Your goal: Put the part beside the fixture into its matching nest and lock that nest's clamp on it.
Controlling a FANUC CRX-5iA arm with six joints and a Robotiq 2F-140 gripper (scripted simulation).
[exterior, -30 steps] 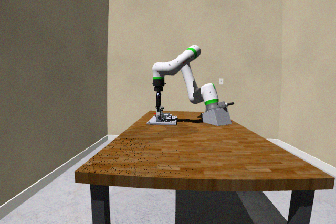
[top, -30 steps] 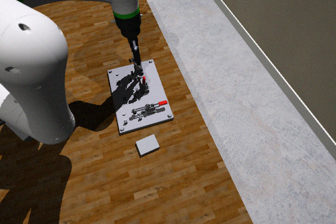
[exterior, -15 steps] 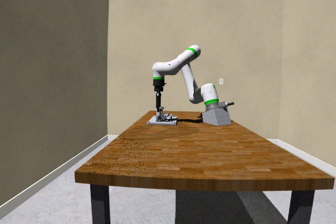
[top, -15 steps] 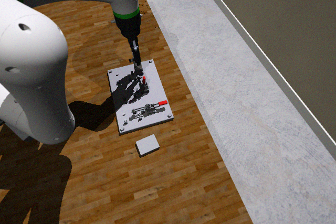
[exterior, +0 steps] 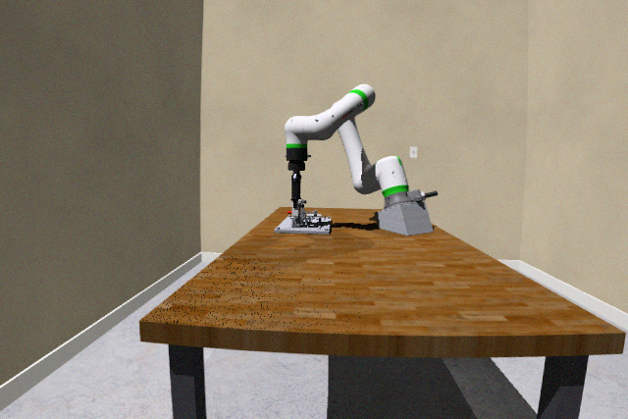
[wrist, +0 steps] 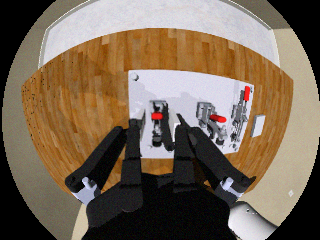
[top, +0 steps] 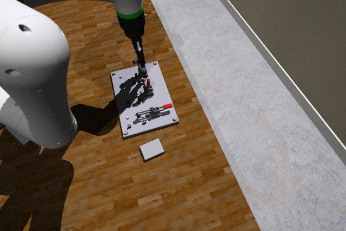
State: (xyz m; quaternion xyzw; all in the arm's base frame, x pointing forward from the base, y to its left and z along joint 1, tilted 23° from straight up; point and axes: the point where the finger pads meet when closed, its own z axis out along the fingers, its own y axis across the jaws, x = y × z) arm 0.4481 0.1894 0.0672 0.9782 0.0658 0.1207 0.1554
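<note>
Now: hand 20 mm past the part, 370 mm to the left of it and 90 mm above it. The rest, counted from my hand: grey fixture plate: 20 mm behind, 110 mm to the right, 90 mm below.
</note>
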